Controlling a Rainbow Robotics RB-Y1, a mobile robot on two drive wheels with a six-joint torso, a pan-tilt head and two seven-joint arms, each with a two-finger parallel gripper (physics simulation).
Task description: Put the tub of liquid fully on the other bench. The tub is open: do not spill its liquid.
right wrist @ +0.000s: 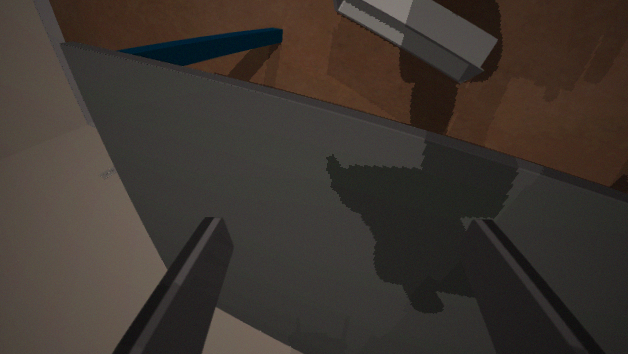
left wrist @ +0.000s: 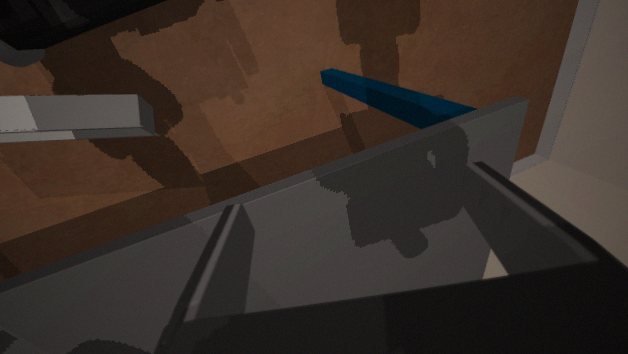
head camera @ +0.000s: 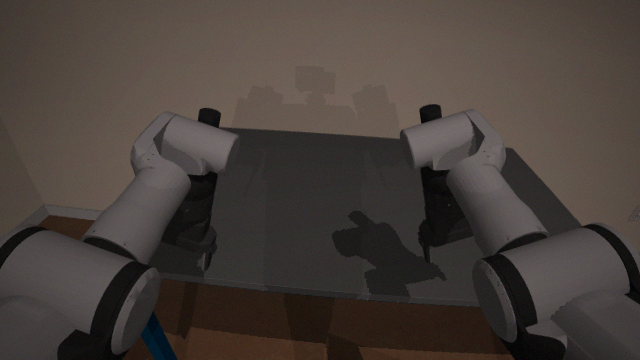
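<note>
The grey-white tub shows in part in both wrist views, off the bench and out over the floor beyond its front edge. It looks low and tipped; whether it rests on the floor cannot be told. Its inside and its liquid are hidden. It does not show in the head view. The dark grey bench lies under both grippers. My left gripper is open and empty over the bench, apart from the tub. My right gripper is open and empty over the other side, also apart from it.
A blue bench leg stands out below the bench's front edge. Brown floor lies in front of the bench. A beige wall stands behind it. Arm shadows fall across the bench top and floor.
</note>
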